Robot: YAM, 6 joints.
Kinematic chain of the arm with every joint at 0, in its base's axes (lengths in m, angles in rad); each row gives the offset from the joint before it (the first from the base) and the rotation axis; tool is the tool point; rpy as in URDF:
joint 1: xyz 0 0 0.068 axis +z
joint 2: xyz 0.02 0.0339 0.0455 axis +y
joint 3: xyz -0.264 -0.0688 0 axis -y
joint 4: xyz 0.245 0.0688 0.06 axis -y
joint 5: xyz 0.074 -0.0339 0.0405 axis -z
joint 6: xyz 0.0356 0 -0.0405 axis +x
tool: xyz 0 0 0 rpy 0 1.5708 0
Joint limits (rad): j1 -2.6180..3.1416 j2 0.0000..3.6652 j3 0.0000..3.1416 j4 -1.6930..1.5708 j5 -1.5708..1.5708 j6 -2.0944..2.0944
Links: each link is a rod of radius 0.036 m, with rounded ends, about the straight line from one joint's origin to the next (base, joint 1, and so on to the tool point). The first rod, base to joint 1, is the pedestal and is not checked.
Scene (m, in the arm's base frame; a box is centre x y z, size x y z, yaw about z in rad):
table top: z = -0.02
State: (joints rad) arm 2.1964 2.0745 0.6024 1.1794 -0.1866 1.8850
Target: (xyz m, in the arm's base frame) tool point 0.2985 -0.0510 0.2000
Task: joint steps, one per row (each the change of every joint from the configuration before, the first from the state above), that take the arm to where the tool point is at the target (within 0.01 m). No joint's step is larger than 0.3 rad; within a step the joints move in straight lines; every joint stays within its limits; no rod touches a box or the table.
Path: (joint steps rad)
1: -0.2943 -0.0546 -0.0126 0.0176 0.0351 0.0000
2: -0.2943 -0.0546 -0.0126 0.0176 0.0351 0.0000
3: -0.2944 -0.0547 -0.0126 0.0176 0.0351 0.0000
4: -0.2943 -0.0546 -0.0127 0.0176 0.0351 0.0000
5: -0.2943 -0.0546 -0.0126 0.0176 0.0351 0.0000
6: -0.2943 -0.0546 -0.0126 0.0176 0.0351 0.0000
7: -0.2943 -0.0546 -0.0126 0.0176 0.0351 0.0000
8: -0.2944 -0.0546 -0.0126 0.0175 0.0351 0.0000

